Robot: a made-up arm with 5 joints.
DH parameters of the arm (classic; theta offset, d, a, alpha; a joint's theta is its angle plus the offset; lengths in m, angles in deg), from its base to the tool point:
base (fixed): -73.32 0 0.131 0
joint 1: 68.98 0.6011 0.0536 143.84
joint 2: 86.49 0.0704 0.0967 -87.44
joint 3: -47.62 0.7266 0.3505 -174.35
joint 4: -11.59 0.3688 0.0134 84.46
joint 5: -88.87 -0.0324 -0.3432 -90
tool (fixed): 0 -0.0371 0 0
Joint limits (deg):
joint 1: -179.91..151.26
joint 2: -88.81..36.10
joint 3: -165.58..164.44
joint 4: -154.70..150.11
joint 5: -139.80..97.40
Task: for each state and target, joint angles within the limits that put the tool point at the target. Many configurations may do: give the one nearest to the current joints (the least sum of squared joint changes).
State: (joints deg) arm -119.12 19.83 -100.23 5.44 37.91
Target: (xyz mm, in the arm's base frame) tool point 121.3 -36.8 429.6
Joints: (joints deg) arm -110.43 18.97 -70.31 -19.05 57.88
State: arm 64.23 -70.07 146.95 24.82 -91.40
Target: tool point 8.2 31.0 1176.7
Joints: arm 56.60 -66.78 149.51 44.31 -69.90
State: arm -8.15 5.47 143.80 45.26 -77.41
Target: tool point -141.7 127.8 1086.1
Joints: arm -0.28 12.27 152.66 50.17 -74.86
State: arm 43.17 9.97 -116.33 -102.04 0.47
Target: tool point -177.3 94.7 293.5
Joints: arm 49.47 8.31 -125.33 -113.61 31.95
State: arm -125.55 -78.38 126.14 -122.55 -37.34
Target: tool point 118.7 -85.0 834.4
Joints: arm -123.73 -80.09 128.10 -120.74 -43.88
